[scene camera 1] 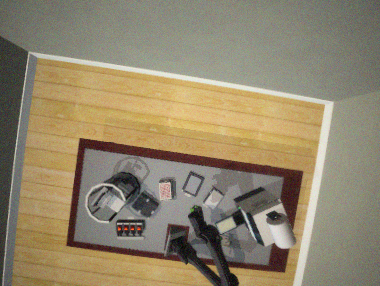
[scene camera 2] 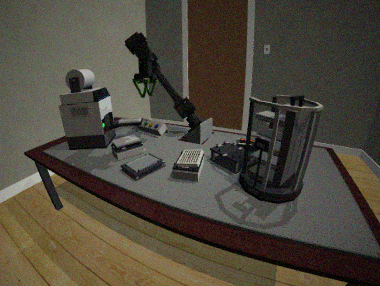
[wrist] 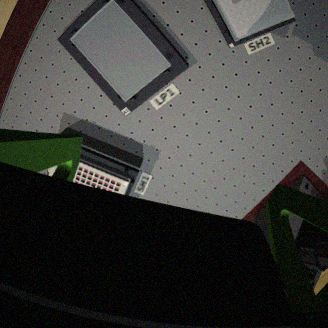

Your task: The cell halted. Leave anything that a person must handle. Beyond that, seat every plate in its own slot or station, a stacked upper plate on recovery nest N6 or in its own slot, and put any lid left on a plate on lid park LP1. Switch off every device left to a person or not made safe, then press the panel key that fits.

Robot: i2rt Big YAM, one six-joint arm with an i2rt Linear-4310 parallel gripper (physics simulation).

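Where they show: gripper, fingertip midpoint: (scene camera 2: 146, 96) (wrist: 182, 173); arm's base, origin of the base link: (scene camera 1: 174, 243) (scene camera 2: 198, 126) (wrist: 307, 244).
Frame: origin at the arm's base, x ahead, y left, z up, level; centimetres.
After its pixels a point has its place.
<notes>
My gripper (scene camera 1: 192, 209) @(z 23.7, x 36.6, y -8.0 cm) (scene camera 2: 145, 94) @(z 23.7, x 36.6, y -8.0 cm) (wrist: 182, 173) @(z 23.7, x 36.6, y -8.0 cm) is open and empty, high above the table. A plate with red wells (scene camera 1: 165, 190) @(z 0.5, x 39.6, y 14.5 cm) (scene camera 2: 191, 157) @(z 1.2, x 40.1, y 15.3 cm) (wrist: 102, 179) @(z 0.8, x 37.6, y 11.1 cm) sits on stand SH1, partly behind my left finger in the wrist view. Lid park LP1 (scene camera 1: 187, 192) (scene camera 2: 131, 172) @(z -3.7, x 54.7, y -4.7 cm) (wrist: 155, 84) @(z -3.6, x 39.4, y -4.3 cm) is a dark frame around a flat grey area; I cannot tell if a clear lid lies there. A pale-topped plate (scene camera 1: 215, 196) @(z 2.1, x 42.1, y -23.2 cm) (scene camera 2: 127, 141) @(z 1.9, x 40.6, y -19.9 cm) (wrist: 255, 17) @(z 2.1, x 35.5, y -19.7 cm) sits on SH2. Nest N6 (scene camera 1: 145, 204) @(z -0.1, x 26.2, y 27.4 cm) (scene camera 2: 227, 157) @(z -0.4, x 30.9, y 27.7 cm) is dark. A pale plate (scene camera 1: 228, 224) @(z 7.3, x 25.0, y -35.3 cm) lies on the device's extended tray.
A white device (scene camera 1: 266, 212) @(z 26.8, x 45.1, y -50.2 cm) (scene camera 2: 82, 122) @(z 10.3, x 46.4, y -49.6 cm) with a roll and green light stands at one end. The round plate tower (scene camera 1: 87, 202) @(z 26.4, x 32.3, y 57.6 cm) (scene camera 2: 296, 155) @(z 11.8, x 43.7, y 52.8 cm) holds plates. A unit with several orange lights (scene camera 1: 130, 228) @(z -1.0, x 5.5, y 34.8 cm) stands nearby. The key panel (scene camera 2: 153, 126) @(z 0.4, x 12.1, y -24.8 cm) is beside the arm base.
</notes>
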